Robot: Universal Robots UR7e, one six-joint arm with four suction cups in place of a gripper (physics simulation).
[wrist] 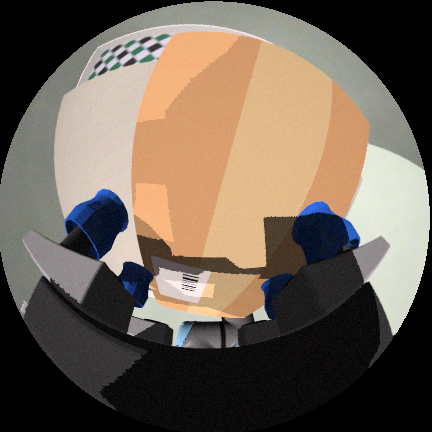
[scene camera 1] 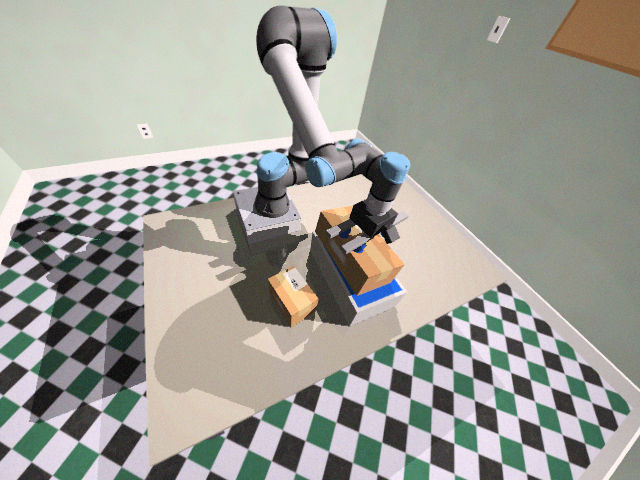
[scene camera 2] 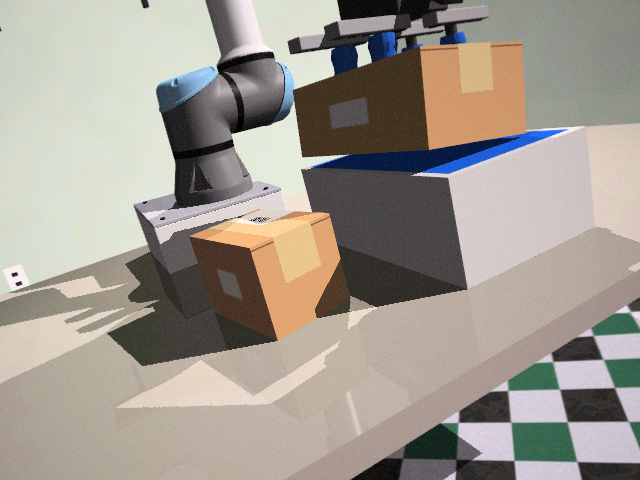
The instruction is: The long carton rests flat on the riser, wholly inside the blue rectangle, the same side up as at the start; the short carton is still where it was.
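Places are measured from the arm's base along level axes (x ahead, y left, z up), in centimetres.
Where they show: hand, its tool point: (wrist: 204,255); arm's base, origin of its link: (scene camera 1: 272,205) (scene camera 2: 215,194).
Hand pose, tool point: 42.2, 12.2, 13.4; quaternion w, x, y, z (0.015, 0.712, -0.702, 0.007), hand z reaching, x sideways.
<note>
Each offset is from my tool point to the centre of the thing, as dx, dy, dz. Level surfaces: height alone.
The long carton @[-0.3, -2.8, -4.4] (scene camera 1: 373,262) (scene camera 2: 385,111) (wrist: 220,150) hangs under my gripper (scene camera 1: 361,235) (scene camera 2: 398,46) (wrist: 210,250), whose blue suction cups meet its taped top face. The carton is about level and a little above the riser @[+1.6, -2.0, -16.7] (scene camera 1: 376,312) (scene camera 2: 522,206); a gap shows under it in scene camera 2. The blue rectangle @[+1.6, -2.0, -10.7] (scene camera 1: 381,293) (scene camera 2: 483,155) on the riser's top shows at the near end and along one side; the carton hides much of it. The short carton @[-2.0, -27.4, -17.5] (scene camera 1: 298,299) (scene camera 2: 266,286) stands on the table beside the riser, apart from it, label up.
The robot's base block (scene camera 1: 263,210) (scene camera 2: 170,248) stands behind the short carton. The beige table @[dz -22.7] (scene camera 1: 206,361) (scene camera 2: 206,439) ends at an edge in front of the riser. A green wall (scene camera 1: 491,170) rises beyond the table on the riser's side.
</note>
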